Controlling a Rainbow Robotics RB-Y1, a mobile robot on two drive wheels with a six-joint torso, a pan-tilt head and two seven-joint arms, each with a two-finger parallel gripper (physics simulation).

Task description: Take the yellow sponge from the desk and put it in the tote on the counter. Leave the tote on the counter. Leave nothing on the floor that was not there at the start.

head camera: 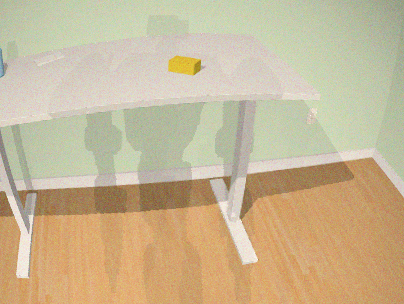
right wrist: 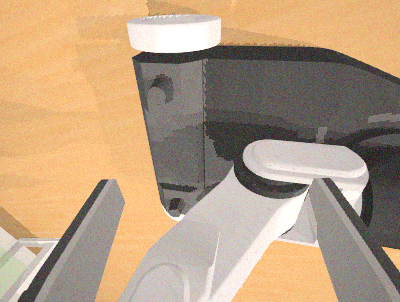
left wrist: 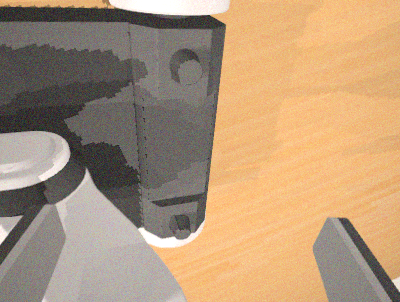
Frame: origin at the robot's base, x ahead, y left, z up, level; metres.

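Where they show: left gripper, fingertip midpoint: (left wrist: 193, 227); right gripper, fingertip midpoint: (right wrist: 212, 190).
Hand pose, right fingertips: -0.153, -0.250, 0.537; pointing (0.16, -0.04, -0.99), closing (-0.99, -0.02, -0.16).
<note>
Each offset is from my right fingertips to the centre of the thing, as dx, dy, dz. "pt": to the spot under its first point. Level surfaces: height alone.
The yellow sponge @(+1.286, +0.369, +0.436) (head camera: 184, 65) lies on the white desk @(dz +0.414) (head camera: 125, 85), right of the middle of its top, in the head view. The tote and the counter do not show in these views. My left gripper (left wrist: 193, 227) is open and empty, with its fingers wide apart over the floor and my own base. My right gripper (right wrist: 212, 190) is open and empty, also over my base and the floor. Neither gripper shows in the head view, and the sponge does not show in the wrist views.
Part of a blue object @(pt +1.286, +1.250, +0.484) (head camera: 1, 63) stands on the desk at the left edge of the head view. A flat pale item @(+1.476, +1.063, +0.419) (head camera: 50, 58) lies near it. The desk's right leg @(pt +1.492, +0.104, -0.101) (head camera: 242, 160) stands on a long foot. A green wall (head camera: 280, 30) is behind the desk.
</note>
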